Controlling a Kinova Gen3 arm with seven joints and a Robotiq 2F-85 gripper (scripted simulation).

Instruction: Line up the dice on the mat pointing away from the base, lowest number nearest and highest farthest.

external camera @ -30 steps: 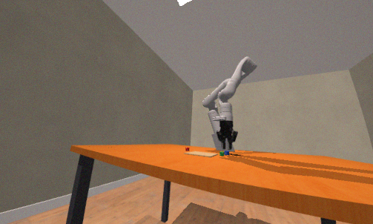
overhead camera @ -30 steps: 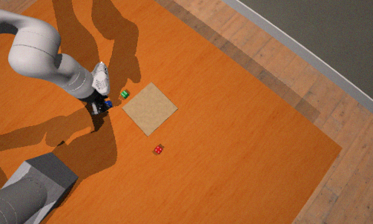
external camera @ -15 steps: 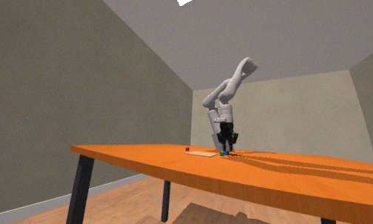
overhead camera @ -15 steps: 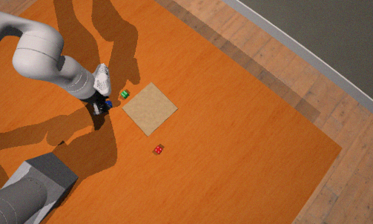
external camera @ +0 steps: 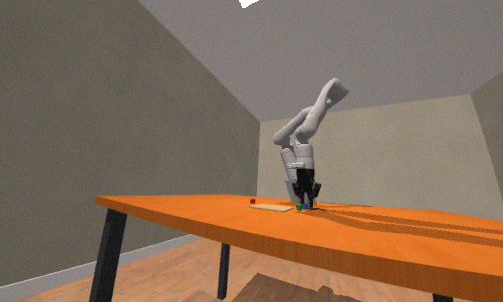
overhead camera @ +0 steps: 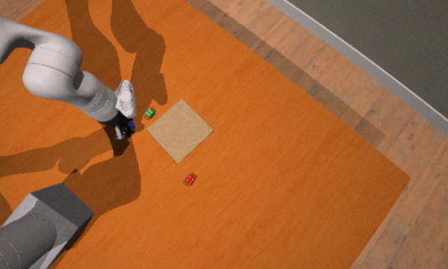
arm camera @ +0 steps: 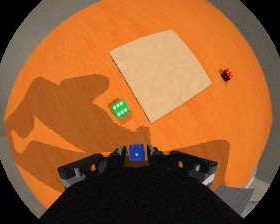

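Right now the blue die is 10 mm below my hand. From my hand the other things lie so: green die 60 mm ahead, 30 mm to the right, 10 mm below; tan mat 70 mm ahead, 130 mm to the right, 20 mm below; red die 30 mm behind, 240 mm to the right, 10 mm below.
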